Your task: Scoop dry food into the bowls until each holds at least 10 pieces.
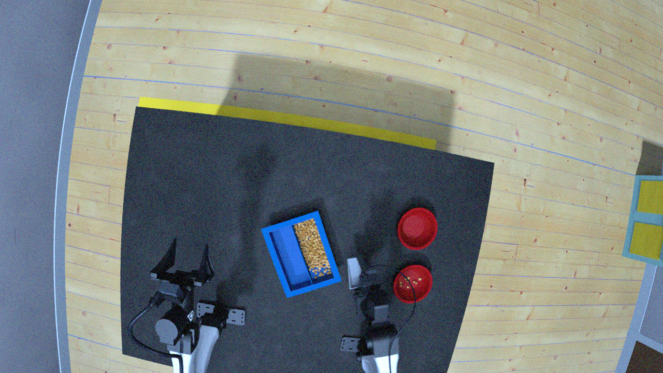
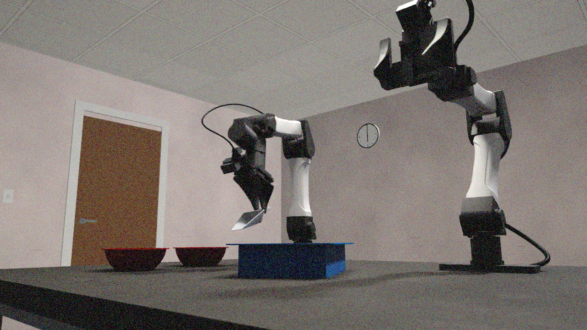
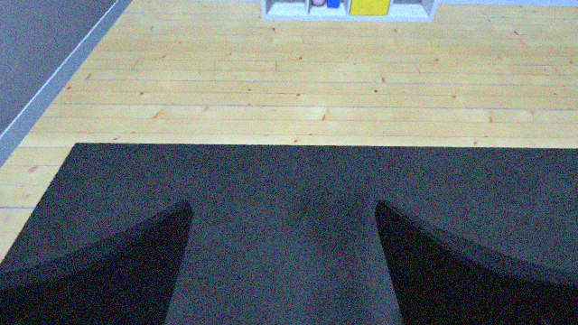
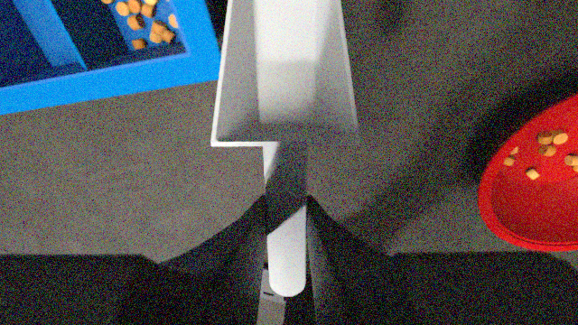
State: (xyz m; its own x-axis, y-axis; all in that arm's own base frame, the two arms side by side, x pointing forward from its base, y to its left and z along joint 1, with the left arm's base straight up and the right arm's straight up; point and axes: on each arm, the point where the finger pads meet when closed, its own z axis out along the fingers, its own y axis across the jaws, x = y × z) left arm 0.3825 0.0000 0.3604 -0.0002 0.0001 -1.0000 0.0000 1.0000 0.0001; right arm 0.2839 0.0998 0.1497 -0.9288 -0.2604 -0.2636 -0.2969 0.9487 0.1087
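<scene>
Now: right hand 220 mm to the right of the blue box, 110 mm above it and 70 mm short of it. From my right hand the other things lie so: grey scoop (40 mm ahead, 20 mm to the left, 20 mm below).
</scene>
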